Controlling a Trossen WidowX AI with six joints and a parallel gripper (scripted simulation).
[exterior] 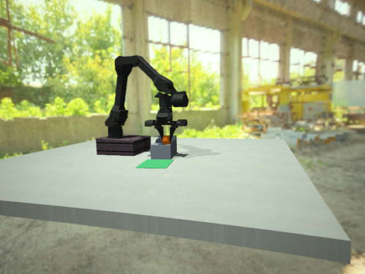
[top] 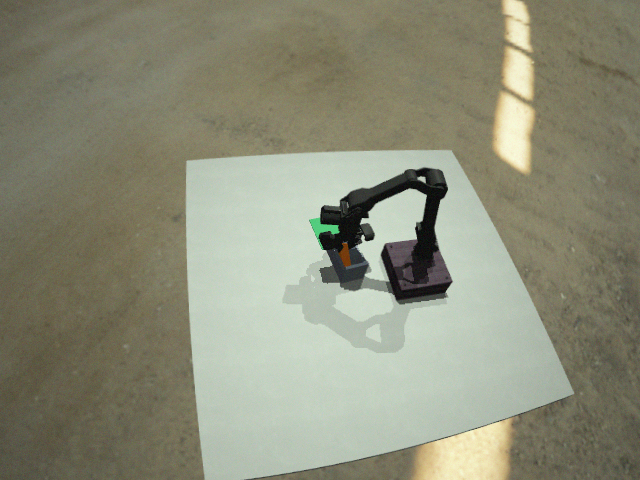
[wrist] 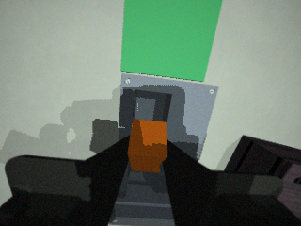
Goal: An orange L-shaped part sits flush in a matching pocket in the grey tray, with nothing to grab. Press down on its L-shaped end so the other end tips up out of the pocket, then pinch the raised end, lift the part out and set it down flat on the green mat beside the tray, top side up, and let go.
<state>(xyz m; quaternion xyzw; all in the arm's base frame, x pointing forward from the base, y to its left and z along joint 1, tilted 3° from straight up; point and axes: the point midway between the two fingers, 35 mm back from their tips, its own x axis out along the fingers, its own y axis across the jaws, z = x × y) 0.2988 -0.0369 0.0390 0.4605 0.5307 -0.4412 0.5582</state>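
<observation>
The green mat is 14 cm to the right of my gripper tip, 8 cm below it and 1 cm ahead of it. Also, from my gripper tip: orange L-shaped part 3 cm to the left, 3 cm below, 2 cm behind.
</observation>
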